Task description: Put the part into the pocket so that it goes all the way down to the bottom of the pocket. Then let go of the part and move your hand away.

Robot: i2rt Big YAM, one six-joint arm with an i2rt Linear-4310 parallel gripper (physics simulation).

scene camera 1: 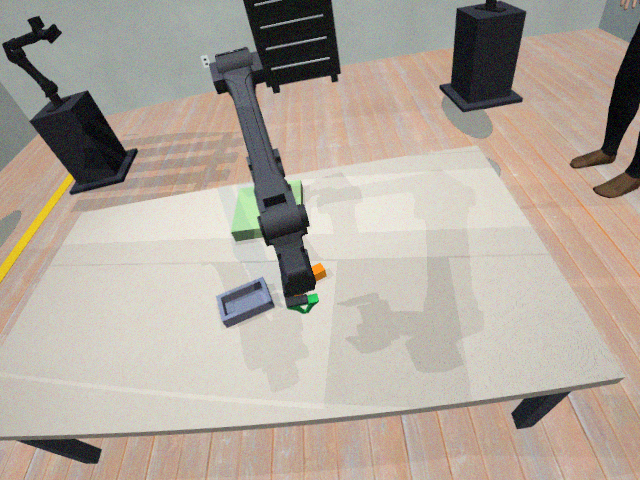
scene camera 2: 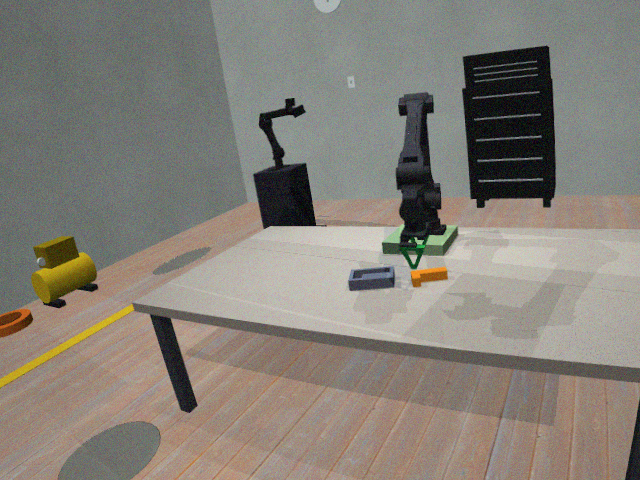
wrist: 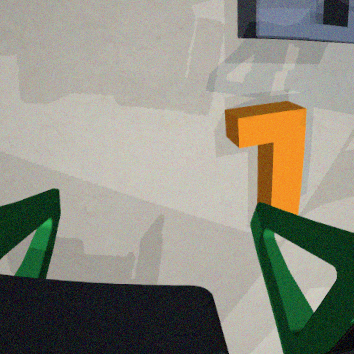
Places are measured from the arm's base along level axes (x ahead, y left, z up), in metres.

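Pixels of known places: gripper, fingertip midpoint: [scene camera 1: 302, 295] [scene camera 2: 416, 261] [wrist: 161, 207].
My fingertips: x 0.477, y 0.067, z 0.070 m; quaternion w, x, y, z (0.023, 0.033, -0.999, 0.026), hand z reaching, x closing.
Ahead of a thing's pixels: the offset from my fingertips to its top centre. Level surfaces: height alone.
The orange L-shaped part {0.109 m back, 0.007 m left, 0.081 m down} [scene camera 1: 319, 271] [scene camera 2: 433, 274] [wrist: 291, 160] lies flat on the table. In scene camera 1 the arm hides some of it. The blue-grey block with the rectangular pocket {0.083 m back, 0.172 m right, 0.074 m down} [scene camera 1: 250, 313] [scene camera 2: 372, 283] [wrist: 300, 31] stands beside it, cut off at the top right of the wrist view. The pocket holds no part. My gripper [scene camera 1: 303, 306] [scene camera 2: 413, 262] [wrist: 161, 207] is open, its green fingers wide apart and empty, above the table. In the wrist view the right fingertip overlaps the near end of the part's long leg, and the part's short leg points left.
The arm stands on a light green slab [scene camera 1: 245, 212] [scene camera 2: 445, 240] at the back of the table {0.110 m down} [scene camera 1: 155, 361] [scene camera 2: 289, 304]. Shadows of the arm fall across the table. A black drawer cabinet [scene camera 1: 297, 46] [scene camera 2: 509, 124] and a pedestal with another arm [scene camera 1: 80, 139] [scene camera 2: 284, 196] stand behind, off the table.
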